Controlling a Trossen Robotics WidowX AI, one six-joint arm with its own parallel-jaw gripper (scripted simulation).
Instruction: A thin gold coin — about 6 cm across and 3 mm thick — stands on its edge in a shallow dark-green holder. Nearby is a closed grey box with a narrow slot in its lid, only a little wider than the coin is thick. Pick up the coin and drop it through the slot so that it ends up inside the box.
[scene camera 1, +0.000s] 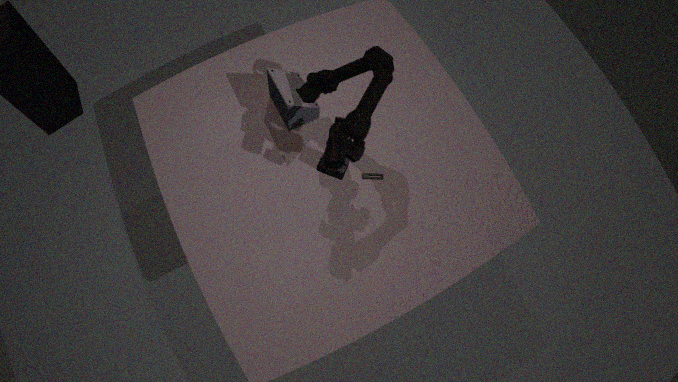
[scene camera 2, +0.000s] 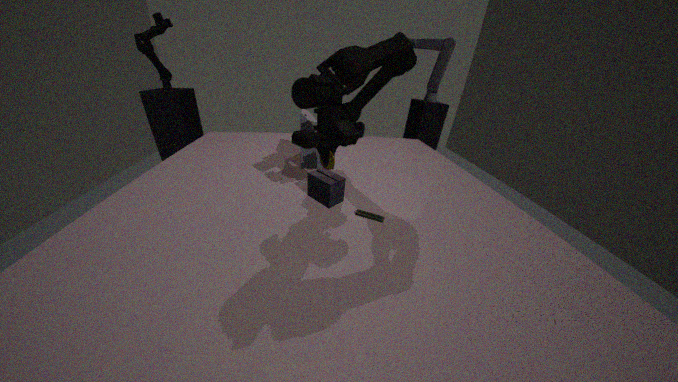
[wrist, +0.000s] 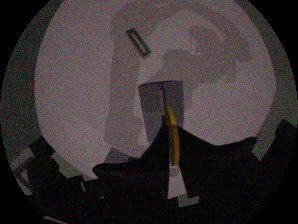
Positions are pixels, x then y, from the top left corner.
Labels:
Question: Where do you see my gripper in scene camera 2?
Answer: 326, 165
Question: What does my gripper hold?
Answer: A gold coin.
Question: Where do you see my gripper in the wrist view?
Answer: At 167, 126

